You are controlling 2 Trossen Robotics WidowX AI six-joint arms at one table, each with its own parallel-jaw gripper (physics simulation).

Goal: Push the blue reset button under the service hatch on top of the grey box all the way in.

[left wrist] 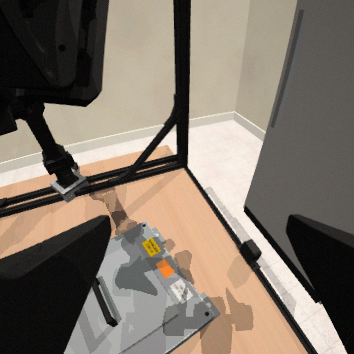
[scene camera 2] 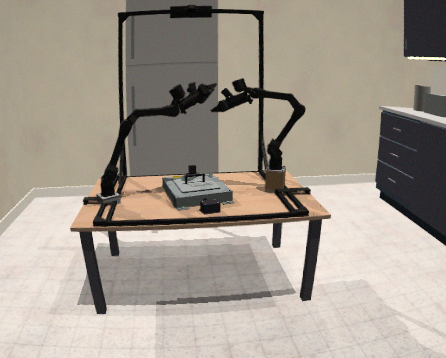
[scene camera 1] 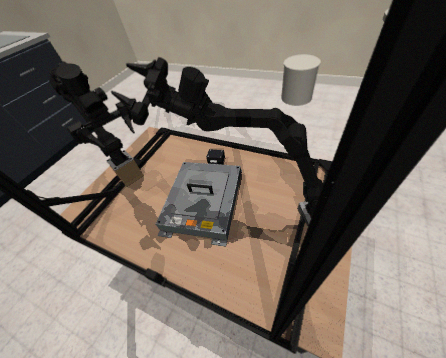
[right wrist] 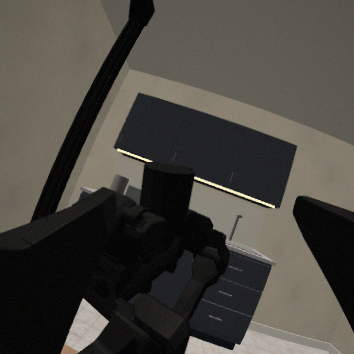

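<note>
The grey box [scene camera 1: 233, 196] [scene camera 2: 220, 197] [left wrist: 145, 300] lies on the table with warning labels along one edge. Its service hatch [scene camera 1: 212, 176] looks closed and flat, with an upright black handle [scene camera 1: 200, 185] [left wrist: 104, 302]. The blue reset button does not show in any view. My left gripper [scene camera 2: 213, 110] [left wrist: 199, 223] is open and empty, high above the table, tilted down towards the box. My right gripper [scene camera 1: 121, 79] [scene camera 2: 215, 86] [right wrist: 206, 203] is open and empty, high up near the left gripper, pointing slightly upward, away from the box.
A small black block [scene camera 1: 215, 156] [scene camera 2: 210, 206] sits beside the box. A black frame [scene camera 2: 120, 90] stands around the table [scene camera 2: 245, 212]. The two grippers are close together in the air. Part of the right arm's hand fills the upper left of the left wrist view.
</note>
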